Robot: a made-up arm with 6 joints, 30 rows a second.
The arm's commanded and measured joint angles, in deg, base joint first. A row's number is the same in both.
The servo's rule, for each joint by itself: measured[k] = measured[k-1] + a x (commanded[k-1-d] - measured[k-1]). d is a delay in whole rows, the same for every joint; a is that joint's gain. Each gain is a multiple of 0.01, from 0.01 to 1. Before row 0 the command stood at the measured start. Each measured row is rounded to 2 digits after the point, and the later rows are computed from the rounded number. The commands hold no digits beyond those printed.
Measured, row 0: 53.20, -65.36, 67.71, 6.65, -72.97, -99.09
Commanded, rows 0 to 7: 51.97, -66.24, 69.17, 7.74, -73.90, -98.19; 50.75, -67.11, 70.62, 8.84, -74.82, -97.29; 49.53, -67.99, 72.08, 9.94, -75.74, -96.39; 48.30, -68.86, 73.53, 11.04, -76.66, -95.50; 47.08, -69.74, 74.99, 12.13, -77.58, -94.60; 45.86, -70.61, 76.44, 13.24, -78.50, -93.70; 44.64, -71.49, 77.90, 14.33, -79.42, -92.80; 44.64, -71.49, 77.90, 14.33, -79.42, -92.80
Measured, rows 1 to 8: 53.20, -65.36, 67.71, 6.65, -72.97, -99.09; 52.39, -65.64, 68.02, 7.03, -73.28, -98.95; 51.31, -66.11, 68.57, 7.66, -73.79, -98.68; 50.14, -66.71, 69.31, 8.46, -74.43, -98.31; 48.93, -67.40, 70.20, 9.36, -75.17, -97.86; 47.71, -68.15, 71.21, 10.33, -75.97, -97.34; 46.49, -68.94, 72.31, 11.35, -76.80, -96.76; 45.27, -69.76, 73.48, 12.39, -77.66, -96.13
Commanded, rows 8 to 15: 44.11, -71.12, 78.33, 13.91, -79.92, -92.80; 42.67, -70.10, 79.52, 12.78, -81.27, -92.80; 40.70, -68.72, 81.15, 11.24, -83.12, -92.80; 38.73, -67.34, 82.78, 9.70, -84.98, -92.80; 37.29, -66.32, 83.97, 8.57, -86.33, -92.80; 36.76, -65.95, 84.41, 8.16, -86.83, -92.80; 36.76, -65.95, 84.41, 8.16, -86.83, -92.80; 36.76, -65.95, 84.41, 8.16, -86.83, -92.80
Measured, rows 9 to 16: 44.85, -70.31, 74.41, 13.07, -78.24, -95.60; 44.36, -70.57, 75.23, 13.36, -78.79, -95.15; 43.24, -70.42, 76.13, 13.16, -79.61, -94.77; 41.56, -69.88, 77.18, 12.49, -80.77, -94.45; 39.69, -69.07, 78.36, 11.51, -82.16, -94.19; 38.11, -68.19, 79.54, 10.48, -83.54, -93.97; 37.22, -67.47, 80.56, 9.67, -84.63, -93.78; 36.92, -66.98, 81.37, 9.14, -85.36, -93.62
